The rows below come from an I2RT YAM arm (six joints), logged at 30 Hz.
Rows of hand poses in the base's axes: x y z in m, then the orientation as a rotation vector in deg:
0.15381 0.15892 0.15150 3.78 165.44 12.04
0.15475 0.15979 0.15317 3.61 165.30 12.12
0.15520 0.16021 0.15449 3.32 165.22 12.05
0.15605 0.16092 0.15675 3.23 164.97 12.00
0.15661 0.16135 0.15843 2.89 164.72 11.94
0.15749 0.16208 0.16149 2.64 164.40 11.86
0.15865 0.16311 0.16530 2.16 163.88 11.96
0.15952 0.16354 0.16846 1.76 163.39 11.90
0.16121 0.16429 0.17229 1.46 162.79 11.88
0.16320 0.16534 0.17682 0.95 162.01 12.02
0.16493 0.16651 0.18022 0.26 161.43 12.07
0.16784 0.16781 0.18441 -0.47 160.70 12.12
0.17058 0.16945 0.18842 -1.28 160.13 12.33
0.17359 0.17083 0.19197 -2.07 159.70 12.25
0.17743 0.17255 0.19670 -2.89 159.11 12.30
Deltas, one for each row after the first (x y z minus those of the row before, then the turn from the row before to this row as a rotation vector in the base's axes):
0.00094 0.00087 0.00167 0.04 -0.15 0.11
0.00045 0.00042 0.00132 -0.07 -0.10 0.18
0.00085 0.00071 0.00226 -0.03 -0.26 0.04
0.00056 0.00043 0.00168 -0.06 -0.27 0.21
0.00088 0.00073 0.00306 -0.07 -0.34 0.14
0.00116 0.00103 0.00381 0.04 -0.54 0.30
0.00087 0.00043 0.00316 -0.06 -0.52 0.23
0.00169 0.00075 0.00383 -0.02 -0.62 0.16
0.00199 0.00105 0.00453 0.08 -0.80 0.31
0.00173 0.00117 0.00340 -0.01 -0.61 0.44
0.00291 0.00130 0.00419 -0.01 -0.76 0.46
0.00274 0.00164 0.00401 0.08 -0.59 0.55
0.00301 0.00138 0.00355 -0.12 -0.47 0.51
0.00384 0.00172 0.00473 -0.03 -0.62 0.54

